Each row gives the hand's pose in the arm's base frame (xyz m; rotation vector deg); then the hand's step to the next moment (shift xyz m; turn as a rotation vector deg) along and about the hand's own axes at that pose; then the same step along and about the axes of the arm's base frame.
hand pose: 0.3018 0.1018 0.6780 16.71 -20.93 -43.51
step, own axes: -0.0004 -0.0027 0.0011 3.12 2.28 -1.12
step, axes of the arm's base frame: -0.0024 -0.0017 -0.0001 3.95 -0.51 0.54
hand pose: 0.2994 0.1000 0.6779 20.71 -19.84 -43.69
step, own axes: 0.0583 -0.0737 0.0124 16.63 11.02 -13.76
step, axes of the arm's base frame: -0.0105 -0.0935 -0.0112 23.73 -1.99 -4.49
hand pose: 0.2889 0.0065 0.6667 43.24 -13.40 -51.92
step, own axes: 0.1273 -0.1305 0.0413 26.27 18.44 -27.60
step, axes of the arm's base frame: -0.0236 -0.1699 -0.0742 40.97 0.14 -10.63
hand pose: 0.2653 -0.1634 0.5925 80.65 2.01 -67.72
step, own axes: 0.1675 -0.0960 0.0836 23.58 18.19 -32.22
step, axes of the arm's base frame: -0.0319 -0.1385 -0.1552 42.32 5.31 -10.28
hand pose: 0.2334 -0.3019 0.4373 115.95 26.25 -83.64
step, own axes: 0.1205 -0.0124 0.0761 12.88 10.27 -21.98
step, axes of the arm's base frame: -0.0225 -0.0472 -0.1331 26.53 5.46 -4.57
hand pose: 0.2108 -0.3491 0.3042 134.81 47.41 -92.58
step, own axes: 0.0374 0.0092 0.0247 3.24 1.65 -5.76
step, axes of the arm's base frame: -0.0054 -0.0054 -0.0451 6.37 2.25 -0.90
